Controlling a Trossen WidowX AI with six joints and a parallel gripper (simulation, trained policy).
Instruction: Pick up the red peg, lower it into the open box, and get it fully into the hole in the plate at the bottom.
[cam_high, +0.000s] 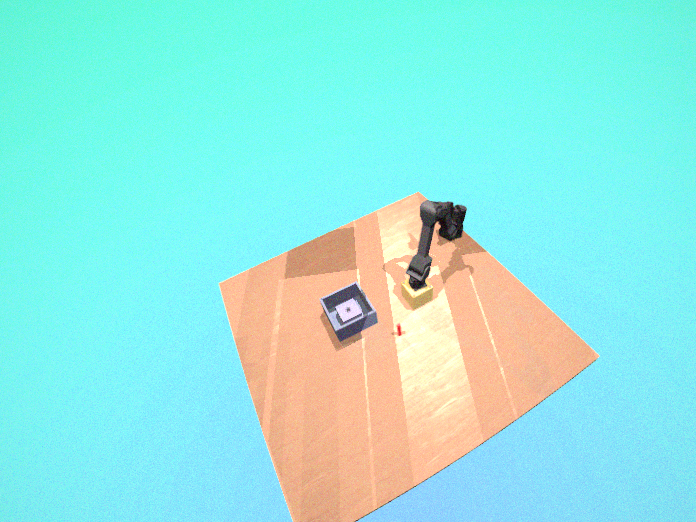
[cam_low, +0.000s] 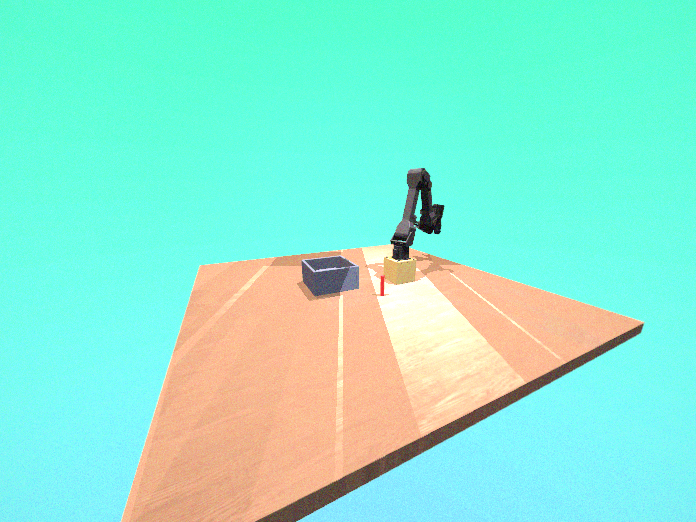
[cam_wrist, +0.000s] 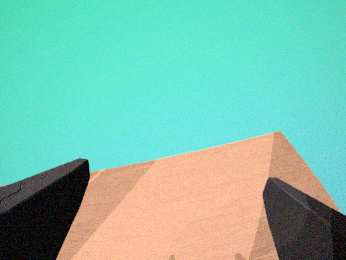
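Now: gripper tip 430 mm to the right of the red peg, 400 mm short of it and 170 mm above it. The rest, counted from my gripper tip: plate (560 mm ahead, 250 mm to the left, 160 mm below); grey-blue box (560 mm ahead, 250 mm to the left, 180 mm below).
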